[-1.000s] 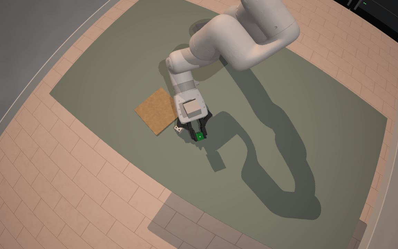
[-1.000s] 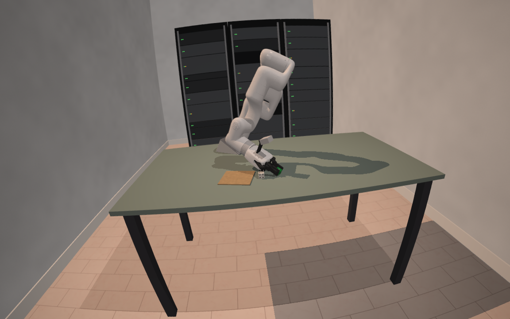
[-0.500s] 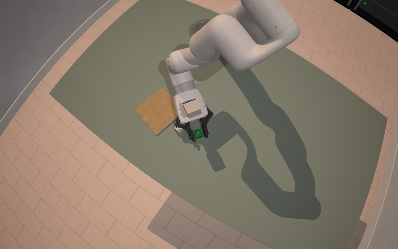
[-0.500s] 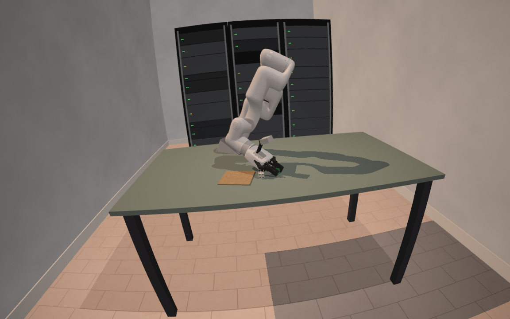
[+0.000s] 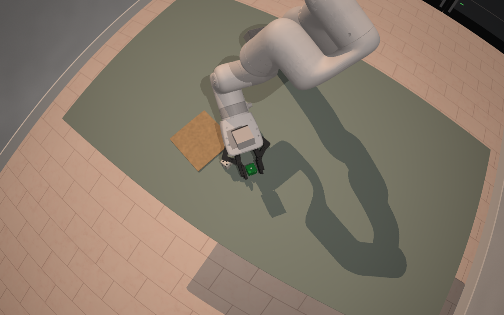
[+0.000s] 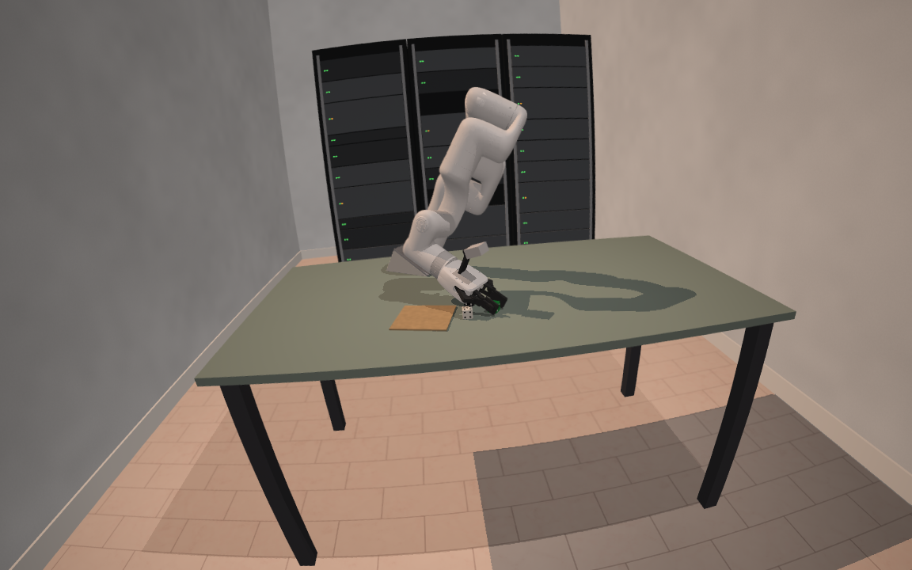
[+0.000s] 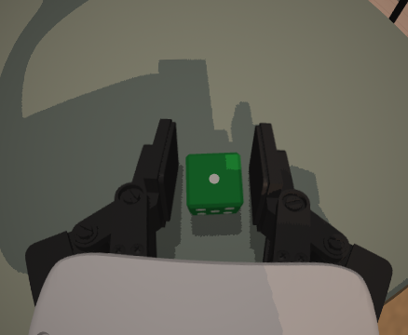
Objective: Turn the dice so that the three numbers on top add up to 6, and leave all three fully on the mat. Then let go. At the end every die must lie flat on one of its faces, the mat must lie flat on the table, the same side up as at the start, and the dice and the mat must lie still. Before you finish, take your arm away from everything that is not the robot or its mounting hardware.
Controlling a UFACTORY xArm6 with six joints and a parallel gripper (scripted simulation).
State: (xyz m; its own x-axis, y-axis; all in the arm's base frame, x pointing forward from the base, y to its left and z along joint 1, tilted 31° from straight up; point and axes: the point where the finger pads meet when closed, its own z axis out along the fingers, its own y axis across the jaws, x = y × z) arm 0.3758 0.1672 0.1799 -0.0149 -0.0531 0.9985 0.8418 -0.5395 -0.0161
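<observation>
The green die lies 1 cm below my hand. Round my hand: white die: 3 cm ahead, 7 cm to the right, 1 cm below; black die: 5 cm behind, 7 cm to the right, 1 cm below; brown mat: 2 cm ahead, 18 cm to the right, 2 cm below.
</observation>
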